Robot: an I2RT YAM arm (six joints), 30 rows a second.
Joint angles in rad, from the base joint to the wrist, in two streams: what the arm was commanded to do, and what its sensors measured. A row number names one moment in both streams.
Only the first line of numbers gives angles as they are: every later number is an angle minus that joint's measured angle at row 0.
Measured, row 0: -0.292, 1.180, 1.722, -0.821, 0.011, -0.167
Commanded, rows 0 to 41: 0.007, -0.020, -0.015, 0.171, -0.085, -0.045; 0.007, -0.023, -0.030, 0.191, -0.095, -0.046; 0.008, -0.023, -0.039, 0.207, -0.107, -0.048; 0.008, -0.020, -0.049, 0.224, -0.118, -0.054; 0.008, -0.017, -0.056, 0.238, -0.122, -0.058; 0.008, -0.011, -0.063, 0.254, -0.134, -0.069; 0.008, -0.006, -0.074, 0.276, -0.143, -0.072; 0.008, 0.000, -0.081, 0.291, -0.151, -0.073; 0.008, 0.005, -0.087, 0.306, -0.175, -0.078; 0.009, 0.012, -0.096, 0.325, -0.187, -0.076; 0.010, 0.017, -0.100, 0.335, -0.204, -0.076; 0.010, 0.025, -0.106, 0.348, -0.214, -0.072; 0.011, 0.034, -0.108, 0.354, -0.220, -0.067; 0.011, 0.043, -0.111, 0.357, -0.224, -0.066; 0.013, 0.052, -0.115, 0.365, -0.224, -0.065; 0.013, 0.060, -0.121, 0.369, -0.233, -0.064; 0.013, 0.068, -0.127, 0.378, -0.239, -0.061; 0.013, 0.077, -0.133, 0.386, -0.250, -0.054; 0.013, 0.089, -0.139, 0.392, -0.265, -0.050; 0.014, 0.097, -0.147, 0.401, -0.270, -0.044; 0.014, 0.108, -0.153, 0.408, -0.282, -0.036; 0.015, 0.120, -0.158, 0.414, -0.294, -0.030; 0.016, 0.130, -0.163, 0.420, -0.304, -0.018; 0.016, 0.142, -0.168, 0.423, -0.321, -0.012; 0.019, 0.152, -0.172, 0.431, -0.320, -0.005; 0.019, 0.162, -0.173, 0.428, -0.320, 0.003; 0.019, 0.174, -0.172, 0.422, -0.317, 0.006; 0.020, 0.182, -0.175, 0.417, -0.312, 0.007; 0.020, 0.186, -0.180, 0.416, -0.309, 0.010; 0.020, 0.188, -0.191, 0.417, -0.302, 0.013; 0.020, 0.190, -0.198, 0.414, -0.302, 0.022; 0.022, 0.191, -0.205, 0.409, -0.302, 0.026; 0.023, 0.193, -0.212, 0.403, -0.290, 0.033; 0.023, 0.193, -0.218, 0.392, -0.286, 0.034; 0.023, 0.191, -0.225, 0.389, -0.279, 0.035; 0.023, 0.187, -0.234, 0.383, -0.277, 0.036; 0.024, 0.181, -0.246, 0.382, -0.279, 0.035; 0.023, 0.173, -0.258, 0.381, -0.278, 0.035; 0.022, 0.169, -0.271, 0.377, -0.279, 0.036; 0.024, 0.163, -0.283, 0.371, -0.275, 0.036; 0.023, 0.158, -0.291, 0.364, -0.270, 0.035; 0.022, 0.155, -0.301, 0.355, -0.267, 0.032
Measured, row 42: 0.020, 0.200, -0.294, 0.317, -0.273, 0.036
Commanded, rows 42 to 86: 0.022, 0.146, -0.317, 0.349, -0.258, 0.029; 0.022, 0.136, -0.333, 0.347, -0.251, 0.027; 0.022, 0.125, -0.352, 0.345, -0.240, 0.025; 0.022, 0.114, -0.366, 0.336, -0.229, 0.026; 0.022, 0.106, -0.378, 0.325, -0.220, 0.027; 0.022, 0.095, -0.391, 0.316, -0.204, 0.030; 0.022, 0.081, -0.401, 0.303, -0.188, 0.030; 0.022, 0.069, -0.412, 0.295, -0.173, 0.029; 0.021, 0.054, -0.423, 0.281, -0.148, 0.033; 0.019, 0.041, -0.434, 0.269, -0.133, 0.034; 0.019, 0.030, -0.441, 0.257, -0.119, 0.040; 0.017, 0.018, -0.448, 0.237, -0.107, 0.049; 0.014, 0.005, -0.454, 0.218, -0.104, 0.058; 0.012, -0.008, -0.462, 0.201, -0.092, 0.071; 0.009, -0.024, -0.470, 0.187, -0.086, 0.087; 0.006, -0.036, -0.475, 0.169, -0.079, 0.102; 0.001, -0.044, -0.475, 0.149, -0.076, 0.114; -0.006, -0.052, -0.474, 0.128, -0.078, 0.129; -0.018, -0.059, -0.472, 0.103, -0.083, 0.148; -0.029, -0.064, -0.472, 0.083, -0.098, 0.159; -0.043, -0.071, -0.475, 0.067, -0.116, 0.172; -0.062, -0.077, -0.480, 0.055, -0.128, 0.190; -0.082, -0.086, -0.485, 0.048, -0.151, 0.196; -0.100, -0.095, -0.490, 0.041, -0.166, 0.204; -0.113, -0.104, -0.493, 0.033, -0.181, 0.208; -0.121, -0.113, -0.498, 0.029, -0.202, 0.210; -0.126, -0.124, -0.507, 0.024, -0.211, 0.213; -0.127, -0.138, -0.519, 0.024, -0.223, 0.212; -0.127, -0.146, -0.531, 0.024, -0.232, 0.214; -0.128, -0.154, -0.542, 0.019, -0.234, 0.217; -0.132, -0.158, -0.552, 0.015, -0.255, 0.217; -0.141, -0.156, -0.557, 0.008, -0.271, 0.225; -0.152, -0.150, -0.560, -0.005, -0.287, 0.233; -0.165, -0.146, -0.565, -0.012, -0.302, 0.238; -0.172, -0.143, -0.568, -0.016, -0.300, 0.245; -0.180, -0.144, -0.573, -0.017, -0.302, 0.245; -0.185, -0.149, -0.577, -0.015, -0.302, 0.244; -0.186, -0.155, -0.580, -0.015, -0.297, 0.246; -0.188, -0.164, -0.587, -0.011, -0.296, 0.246; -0.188, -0.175, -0.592, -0.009, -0.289, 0.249; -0.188, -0.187, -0.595, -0.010, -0.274, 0.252; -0.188, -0.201, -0.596, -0.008, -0.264, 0.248; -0.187, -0.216, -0.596, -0.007, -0.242, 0.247; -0.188, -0.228, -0.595, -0.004, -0.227, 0.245; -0.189, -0.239, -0.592, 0.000, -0.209, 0.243
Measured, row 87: -0.203, -0.167, -0.572, 0.226, -0.163, 0.195
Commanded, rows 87 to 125: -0.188, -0.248, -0.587, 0.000, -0.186, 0.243; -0.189, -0.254, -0.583, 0.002, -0.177, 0.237; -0.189, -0.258, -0.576, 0.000, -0.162, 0.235; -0.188, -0.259, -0.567, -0.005, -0.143, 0.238; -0.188, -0.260, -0.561, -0.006, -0.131, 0.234; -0.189, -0.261, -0.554, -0.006, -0.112, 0.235; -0.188, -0.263, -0.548, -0.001, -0.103, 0.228; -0.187, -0.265, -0.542, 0.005, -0.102, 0.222; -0.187, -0.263, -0.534, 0.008, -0.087, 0.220; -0.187, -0.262, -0.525, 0.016, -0.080, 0.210; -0.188, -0.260, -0.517, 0.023, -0.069, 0.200; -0.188, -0.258, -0.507, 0.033, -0.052, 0.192; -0.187, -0.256, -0.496, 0.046, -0.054, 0.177; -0.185, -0.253, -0.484, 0.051, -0.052, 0.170; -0.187, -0.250, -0.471, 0.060, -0.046, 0.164; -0.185, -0.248, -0.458, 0.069, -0.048, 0.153; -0.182, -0.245, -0.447, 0.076, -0.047, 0.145; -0.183, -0.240, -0.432, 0.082, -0.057, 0.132; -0.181, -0.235, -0.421, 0.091, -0.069, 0.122; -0.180, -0.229, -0.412, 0.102, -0.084, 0.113; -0.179, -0.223, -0.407, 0.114, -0.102, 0.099; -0.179, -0.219, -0.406, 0.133, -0.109, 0.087; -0.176, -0.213, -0.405, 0.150, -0.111, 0.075; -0.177, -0.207, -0.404, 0.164, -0.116, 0.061; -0.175, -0.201, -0.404, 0.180, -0.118, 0.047; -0.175, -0.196, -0.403, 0.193, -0.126, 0.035; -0.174, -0.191, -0.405, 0.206, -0.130, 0.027; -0.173, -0.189, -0.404, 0.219, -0.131, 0.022; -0.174, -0.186, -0.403, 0.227, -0.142, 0.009; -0.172, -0.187, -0.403, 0.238, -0.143, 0.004; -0.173, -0.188, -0.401, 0.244, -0.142, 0.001; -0.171, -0.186, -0.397, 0.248, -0.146, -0.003; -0.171, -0.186, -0.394, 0.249, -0.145, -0.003; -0.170, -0.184, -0.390, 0.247, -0.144, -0.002; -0.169, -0.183, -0.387, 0.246, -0.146, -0.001; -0.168, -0.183, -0.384, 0.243, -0.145, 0.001; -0.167, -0.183, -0.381, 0.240, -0.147, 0.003; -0.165, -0.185, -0.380, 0.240, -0.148, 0.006; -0.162, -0.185, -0.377, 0.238, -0.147, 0.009
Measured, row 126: -0.175, -0.166, -0.445, 0.120, -0.100, 0.035
